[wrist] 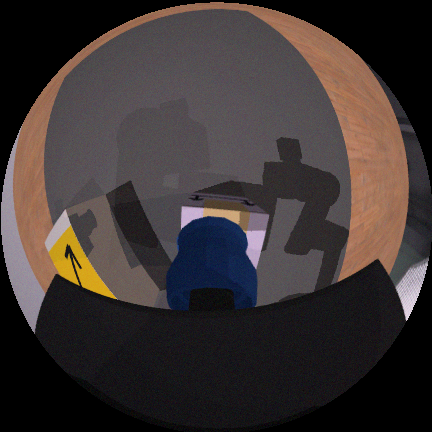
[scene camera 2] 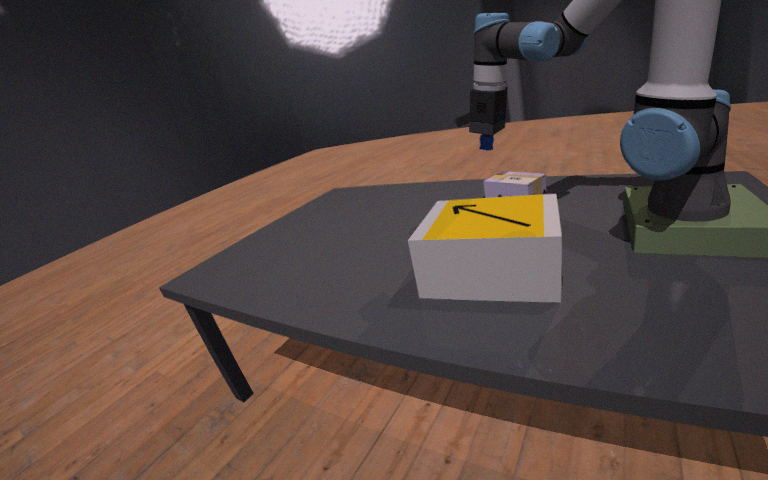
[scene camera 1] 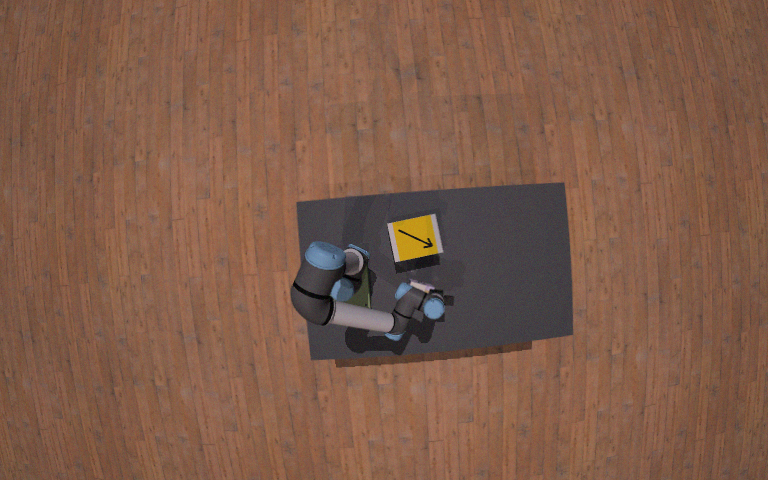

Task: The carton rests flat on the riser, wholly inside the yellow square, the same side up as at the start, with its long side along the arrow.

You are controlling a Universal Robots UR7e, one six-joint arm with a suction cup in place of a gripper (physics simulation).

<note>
My suction cup (wrist: pixel 211 252) holds nothing. The cup hangs 15 cm from the middle of a carton (scene camera 2: pixel 504 184), above it. The table carries a riser (scene camera 2: pixel 509 248).
The carton is seen too in the wrist view (wrist: pixel 252 219). The riser is seen too in the wrist view (wrist: pixel 86 245) and in scene camera 1 (scene camera 1: pixel 417 237).
</note>
